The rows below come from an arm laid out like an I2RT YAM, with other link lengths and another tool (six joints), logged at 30 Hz.
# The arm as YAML. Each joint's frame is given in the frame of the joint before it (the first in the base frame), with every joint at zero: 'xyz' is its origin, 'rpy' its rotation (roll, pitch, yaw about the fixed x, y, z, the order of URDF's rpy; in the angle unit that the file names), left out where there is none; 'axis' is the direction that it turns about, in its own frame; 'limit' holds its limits. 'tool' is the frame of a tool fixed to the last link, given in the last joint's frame.
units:
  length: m
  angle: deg
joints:
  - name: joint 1
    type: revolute
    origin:
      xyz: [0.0, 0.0, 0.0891]
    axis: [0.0, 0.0, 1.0]
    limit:
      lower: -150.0
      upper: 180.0
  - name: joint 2
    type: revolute
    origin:
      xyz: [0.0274, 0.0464, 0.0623]
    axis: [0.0, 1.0, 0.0]
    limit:
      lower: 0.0
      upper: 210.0
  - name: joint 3
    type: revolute
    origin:
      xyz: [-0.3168, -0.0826, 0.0]
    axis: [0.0, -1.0, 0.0]
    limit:
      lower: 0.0
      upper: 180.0
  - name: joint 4
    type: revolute
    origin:
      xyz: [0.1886, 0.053, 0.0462]
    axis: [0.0, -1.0, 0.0]
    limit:
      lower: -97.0
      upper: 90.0
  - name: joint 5
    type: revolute
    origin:
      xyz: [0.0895, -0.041, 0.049]
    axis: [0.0, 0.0, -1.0]
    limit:
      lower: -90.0
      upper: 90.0
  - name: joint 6
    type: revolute
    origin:
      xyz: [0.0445, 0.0, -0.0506]
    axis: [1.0, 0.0, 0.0]
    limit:
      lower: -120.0
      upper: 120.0
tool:
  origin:
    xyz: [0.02, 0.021, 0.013]
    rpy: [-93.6, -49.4, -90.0]
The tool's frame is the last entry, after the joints.
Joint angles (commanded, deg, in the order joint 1, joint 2, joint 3, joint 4, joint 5, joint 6), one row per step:
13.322 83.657 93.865 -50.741 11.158 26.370
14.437 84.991 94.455 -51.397 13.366 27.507
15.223 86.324 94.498 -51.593 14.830 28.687
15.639 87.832 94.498 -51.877 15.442 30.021
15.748 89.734 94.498 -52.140 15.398 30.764
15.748 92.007 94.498 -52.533 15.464 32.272
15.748 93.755 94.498 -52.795 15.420 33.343
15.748 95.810 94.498 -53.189 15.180 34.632
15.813 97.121 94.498 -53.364 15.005 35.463
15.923 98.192 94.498 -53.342 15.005 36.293
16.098 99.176 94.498 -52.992 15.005 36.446
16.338 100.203 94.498 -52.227 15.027 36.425
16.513 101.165 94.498 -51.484 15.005 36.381
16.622 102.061 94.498 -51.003 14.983 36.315
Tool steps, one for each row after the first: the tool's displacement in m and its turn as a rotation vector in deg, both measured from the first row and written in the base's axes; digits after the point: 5 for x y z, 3 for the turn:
0.00586 0.00450 -0.00447 -0.879 0.976 -1.278
0.01216 0.00840 -0.01093 -1.335 2.099 -2.339
0.01910 0.01147 -0.01884 -1.258 3.634 -3.241
0.02774 0.01431 -0.02913 -1.329 5.674 -3.598
0.03773 0.01647 -0.04182 -1.088 8.121 -4.693
0.04510 0.01818 -0.05178 -0.920 9.982 -5.438
0.05315 0.02023 -0.06395 -0.627 12.287 -6.245
0.05813 0.02193 -0.07171 -0.418 13.687 -6.707
0.06238 0.02353 -0.07780 -0.209 14.624 -7.238
0.06663 0.02586 -0.08300 -0.339 15.211 -7.200
0.07168 0.02894 -0.08786 -0.490 15.451 -6.969
0.07642 0.03158 -0.09247 -0.602 15.665 -6.757
0.08041 0.03358 -0.09721 -0.786 16.065 -6.601

